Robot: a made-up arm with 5 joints.
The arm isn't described. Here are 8 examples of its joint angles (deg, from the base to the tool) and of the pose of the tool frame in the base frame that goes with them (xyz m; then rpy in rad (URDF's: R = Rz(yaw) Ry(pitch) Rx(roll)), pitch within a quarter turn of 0, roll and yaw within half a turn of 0).
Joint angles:
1: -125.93 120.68 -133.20 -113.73 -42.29
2: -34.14 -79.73 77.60 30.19 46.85
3: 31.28 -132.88 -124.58 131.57 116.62
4: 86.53 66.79 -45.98 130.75 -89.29
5: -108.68 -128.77 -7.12 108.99 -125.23
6: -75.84 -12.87 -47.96 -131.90 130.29
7: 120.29 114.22 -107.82 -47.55 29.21
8: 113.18 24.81 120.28 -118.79 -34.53
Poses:
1: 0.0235 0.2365 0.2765 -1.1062 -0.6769 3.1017
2: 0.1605 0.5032 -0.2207 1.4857 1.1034 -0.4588
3: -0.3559 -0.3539 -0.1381 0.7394 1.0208 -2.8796
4: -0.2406 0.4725 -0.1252 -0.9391 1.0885 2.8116
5: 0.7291 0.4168 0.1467 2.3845 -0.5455 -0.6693
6: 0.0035 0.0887 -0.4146 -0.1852 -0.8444 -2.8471
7: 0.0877 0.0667 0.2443 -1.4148 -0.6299 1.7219
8: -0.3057 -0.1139 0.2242 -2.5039 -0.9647 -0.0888
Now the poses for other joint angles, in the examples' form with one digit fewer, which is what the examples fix.
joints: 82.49 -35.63 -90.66 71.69 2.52
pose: 0.028 -0.259 -0.344 -1.582 -0.585 1.453
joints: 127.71 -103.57 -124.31 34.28 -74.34
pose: 0.249 -0.171 0.004 -1.437 -0.127 2.798
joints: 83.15 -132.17 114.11 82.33 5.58
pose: -0.400 -0.126 -0.172 -1.263 -0.441 -2.146
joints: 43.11 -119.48 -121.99 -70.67 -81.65
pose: -0.209 -0.243 -0.211 0.752 1.206 -2.676
